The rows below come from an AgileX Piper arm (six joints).
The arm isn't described. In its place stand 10 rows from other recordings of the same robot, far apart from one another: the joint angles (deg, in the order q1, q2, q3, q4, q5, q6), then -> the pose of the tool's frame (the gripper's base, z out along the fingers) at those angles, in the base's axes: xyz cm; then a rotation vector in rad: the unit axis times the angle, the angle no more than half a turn.
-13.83, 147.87, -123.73, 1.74, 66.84, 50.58 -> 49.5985, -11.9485, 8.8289, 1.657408, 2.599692, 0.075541
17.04, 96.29, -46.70, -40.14, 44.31, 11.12 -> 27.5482, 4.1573, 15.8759, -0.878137, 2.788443, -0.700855
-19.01, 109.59, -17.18, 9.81, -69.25, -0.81 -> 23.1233, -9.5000, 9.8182, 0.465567, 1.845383, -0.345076
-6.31, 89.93, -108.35, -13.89, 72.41, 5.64 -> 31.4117, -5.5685, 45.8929, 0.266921, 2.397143, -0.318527
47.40, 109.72, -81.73, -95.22, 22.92, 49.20 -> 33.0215, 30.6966, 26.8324, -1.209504, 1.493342, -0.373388
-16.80, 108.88, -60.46, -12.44, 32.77, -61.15 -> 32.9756, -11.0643, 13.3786, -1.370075, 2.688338, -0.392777
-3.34, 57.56, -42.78, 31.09, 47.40, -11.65 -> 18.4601, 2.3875, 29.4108, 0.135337, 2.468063, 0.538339
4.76, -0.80, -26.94, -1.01, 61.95, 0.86 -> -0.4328, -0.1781, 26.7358, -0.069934, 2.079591, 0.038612
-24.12, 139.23, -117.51, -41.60, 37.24, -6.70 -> 48.0735, -25.5304, 16.6784, -0.182732, 2.540350, -1.000492
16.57, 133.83, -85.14, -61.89, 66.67, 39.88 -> 42.2405, 4.8787, 8.9296, -0.323654, 2.661443, -1.353029
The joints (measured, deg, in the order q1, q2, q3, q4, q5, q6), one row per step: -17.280, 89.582, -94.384, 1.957, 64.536, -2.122; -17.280, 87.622, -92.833, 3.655, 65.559, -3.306; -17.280, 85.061, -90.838, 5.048, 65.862, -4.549; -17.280, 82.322, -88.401, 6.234, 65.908, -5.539; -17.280, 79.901, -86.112, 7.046, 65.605, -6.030; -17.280, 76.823, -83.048, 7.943, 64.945, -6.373; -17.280, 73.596, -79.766, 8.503, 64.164, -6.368; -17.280, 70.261, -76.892, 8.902, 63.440, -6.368; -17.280, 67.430, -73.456, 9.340, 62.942, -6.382; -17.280, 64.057, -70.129, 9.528, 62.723, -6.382; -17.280, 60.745, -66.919, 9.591, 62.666, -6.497; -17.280, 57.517, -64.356, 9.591, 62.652, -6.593; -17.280, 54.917, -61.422, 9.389, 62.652, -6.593; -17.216, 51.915, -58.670, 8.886, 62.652, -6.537; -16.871, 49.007, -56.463, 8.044, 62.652, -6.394
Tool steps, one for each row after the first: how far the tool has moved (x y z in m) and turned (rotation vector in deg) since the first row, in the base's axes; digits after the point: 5 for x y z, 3 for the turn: -0.00975, 0.00562, 0.00238, 1.107, 0.242, 1.313; -0.02161, 0.01144, 0.00608, 1.622, -0.280, 2.614; -0.03417, 0.01714, 0.00811, 2.079, -0.783, 3.655; -0.04497, 0.02170, 0.00897, 2.416, -1.402, 4.184; -0.05841, 0.02716, 0.00879, 2.842, -2.294, 4.562; -0.07248, 0.03229, 0.00739, 3.142, -3.162, 4.572; -0.08707, 0.03734, 0.00760, 3.137, -4.410, 4.577; -0.09941, 0.04176, 0.00178, 3.586, -4.451, 4.580; -0.11444, 0.04668, -0.00248, 3.678, -4.762, 4.586; -0.12915, 0.05134, -0.00746, 3.616, -4.921, 4.685; -0.14326, 0.05573, -0.01028, 3.331, -5.552, 4.788; -0.15442, 0.05891, -0.01774, 3.255, -5.172, 4.741; -0.16707, 0.06229, -0.02374, 2.739, -5.248, 4.686; -0.17901, 0.06565, -0.02787, 1.825, -5.647, 4.797
